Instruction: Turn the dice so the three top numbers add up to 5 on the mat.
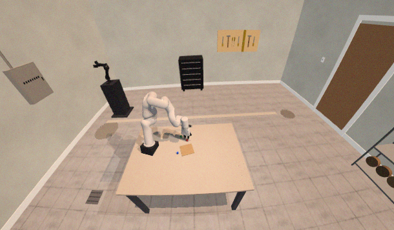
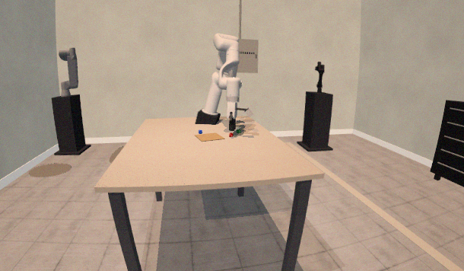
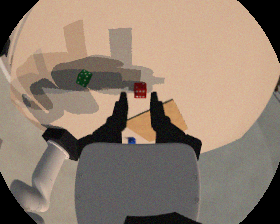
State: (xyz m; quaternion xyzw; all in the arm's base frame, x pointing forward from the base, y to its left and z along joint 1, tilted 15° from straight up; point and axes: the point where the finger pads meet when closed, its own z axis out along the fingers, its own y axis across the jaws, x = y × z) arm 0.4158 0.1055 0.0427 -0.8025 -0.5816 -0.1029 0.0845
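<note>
Right now my hand is 50 mm above the red die and 10 mm to the left of it. Round my hand: green die 80 mm behind, 50 mm to the left, 50 mm below; then blue die 190 mm to the right, 90 mm behind, 50 mm below; then brown mat 140 mm to the right, 60 mm below, 10 mm ahead.
</note>
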